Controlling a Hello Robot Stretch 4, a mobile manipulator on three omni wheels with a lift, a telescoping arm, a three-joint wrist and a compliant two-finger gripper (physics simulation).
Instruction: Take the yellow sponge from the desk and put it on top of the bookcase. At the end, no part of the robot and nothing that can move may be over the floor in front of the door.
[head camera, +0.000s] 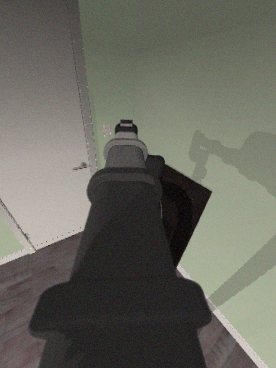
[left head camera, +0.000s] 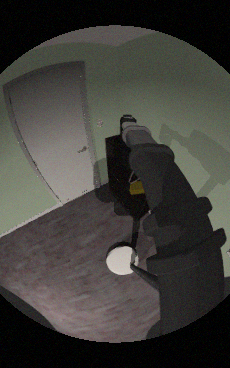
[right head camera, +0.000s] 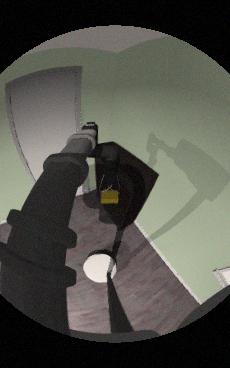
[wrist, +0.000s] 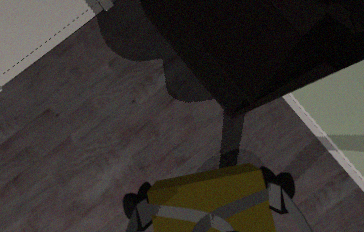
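Where they show: gripper, between the fingertips: (left head camera: 136, 187) (right head camera: 108, 196) (wrist: 205, 189); robot's base, origin of its link: (left head camera: 121, 259) (right head camera: 100, 266).
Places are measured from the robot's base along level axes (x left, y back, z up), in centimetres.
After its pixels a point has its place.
My gripper (right head camera: 109, 190) (wrist: 205, 188) @(y -47.1, x -8.7, z 103.0 cm) is shut on the yellow sponge (left head camera: 136, 187) @(y -43.7, x -7.4, z 107.4 cm) (right head camera: 109, 198) @(y -42.8, x -9.1, z 107.1 cm) (wrist: 210, 202) @(y -47.0, x -8.9, z 107.4 cm), with one fingertip against each side. In the head camera view my arm hides the sponge. The dark bookcase (head camera: 199, 196) @(y -68.0, x -42.2, z 103.3 cm) (left head camera: 115, 165) @(y -132.3, x -1.8, z 52.8 cm) (right head camera: 142, 175) @(y -69.2, x -35.9, z 103.2 cm) (wrist: 225, 50) stands in the corner. In both side head views the sponge shows against the bookcase's dark shape. In the wrist view it hangs apart from the bookcase's near corner, with floor visible beyond it. Its exact height against the bookcase top is hard to tell. The desk cannot be made out.
The pale closed door (head camera: 40, 100) @(y -121.6, x 59.6, z 144.3 cm) (left head camera: 50, 120) @(y -115.9, x 69.7, z 139.9 cm) (right head camera: 47, 115) @(y -118.5, x 65.1, z 147.4 cm) (wrist: 30, 30) @(y -117.0, x 67.7, z 18.7 cm) is left of the bookcase. A white round object (left head camera: 120, 261) @(y 1.4, x 2.5, z 18.7 cm) (right head camera: 98, 268) @(y 1.1, x 1.2, z 18.7 cm) is on the floor in front of the bookcase. A green wall (head camera: 225, 125) @(y -81.4, x -51.2, z 140.0 cm) is at the right. My thick arm (head camera: 125, 230) @(y -15.7, x 0.0, z 144.7 cm) fills the head view's middle.
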